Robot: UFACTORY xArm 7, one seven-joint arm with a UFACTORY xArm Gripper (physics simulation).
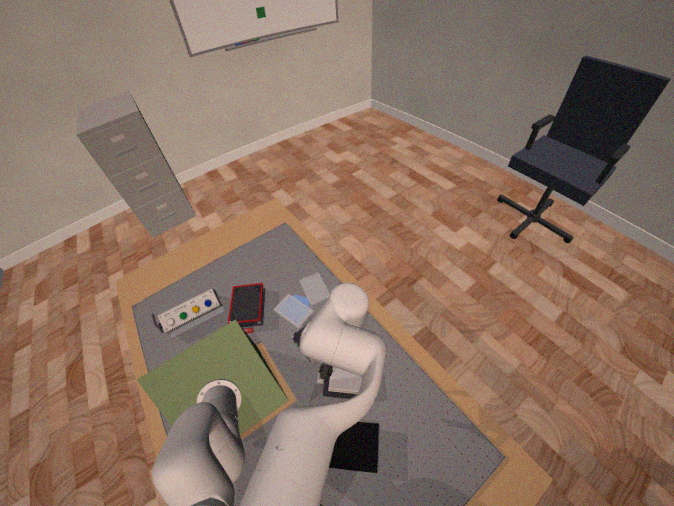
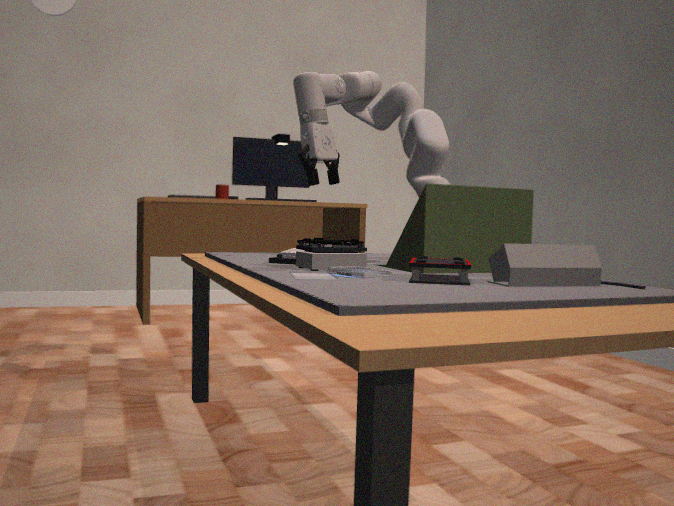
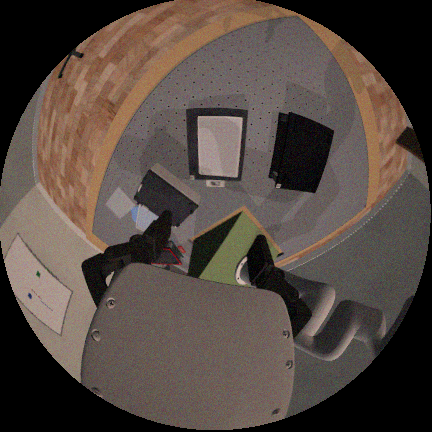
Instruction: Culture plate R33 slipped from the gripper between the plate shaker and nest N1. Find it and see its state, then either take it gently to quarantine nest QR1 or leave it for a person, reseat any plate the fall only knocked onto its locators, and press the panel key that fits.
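Frame: origin at the arm's base, x left, y back, z up, level; centimetres.
Seen in the pictures: gripper, between the fingertips: [image 2: 324,184] [image 3: 212,234]; arm's base, origin of its link: [image 1: 219,399] [image 2: 455,236] [image 3: 247,267].
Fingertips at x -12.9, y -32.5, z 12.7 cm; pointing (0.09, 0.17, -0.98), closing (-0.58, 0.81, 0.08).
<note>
Pixels of each thing's top centre, then the offset from my fingertips to it. "spot": a spot on its surface instead.
- plate shaker, a spot on its surface: [image 2: 331,260] spot: dx +19.8, dy -4.5, dz -18.6 cm
- blue patch, a spot on its surface: [image 3: 135,212] [image 1: 302,301] spot: dx +31.2, dy -6.4, dz -20.9 cm
- lid, centre of its top: [image 2: 312,273] [image 3: 117,204] [image 1: 314,287] dx +33.5, dy -13.4, dz -20.3 cm
- red-edged nest, centre of its top: [image 2: 440,258] [image 1: 245,301] [image 3: 158,258] dx +41.8, dy +11.9, dz -16.4 cm
- key panel, centre of its top: [image 2: 545,243] [image 1: 185,305] dx +51.5, dy +31.3, dz -12.7 cm
- pale plate, centre of its top: [image 3: 218,147] [image 1: 350,377] dx -3.2, dy -3.2, dz -17.4 cm
- dark nest, centre of its top: [image 3: 215,146] dx -2.8, dy -3.6, dz -18.6 cm
- black unit, centre of its top: [image 3: 308,158] [image 2: 330,238] [image 1: 348,444] dx -17.7, dy +8.4, dz -15.0 cm
My gripper [image 2: 323,177] [image 3: 212,234] is open and empty, high above the table. A pale blue, clear rectangular plate [image 1: 293,311] [image 3: 146,219] lies beside the plate shaker [image 2: 331,260] [image 3: 165,198], with a blue patch [image 1: 302,299] [image 3: 135,212] at its edge. A clear flat piece, like a lid [image 1: 314,289] [image 3: 120,202], lies apart from it. No plate mark is readable. The red-edged nest [image 1: 247,303] [image 2: 439,263] stands near the key panel [image 1: 187,311] [image 2: 549,269], which has white, green, yellow and blue keys. A pale plate [image 1: 344,381] [image 3: 220,147] sits in a dark nest [image 3: 192,145]; its seating is unclear.
A black unit [image 1: 359,446] [image 3: 304,154] stands beyond the dark nest. The tall green-topped block [image 1: 198,359] [image 2: 479,228] [image 3: 225,255] stands by the arm's base, near the panel and red-edged nest. A second desk [image 2: 234,226] with a monitor [image 2: 264,162] stands behind.
</note>
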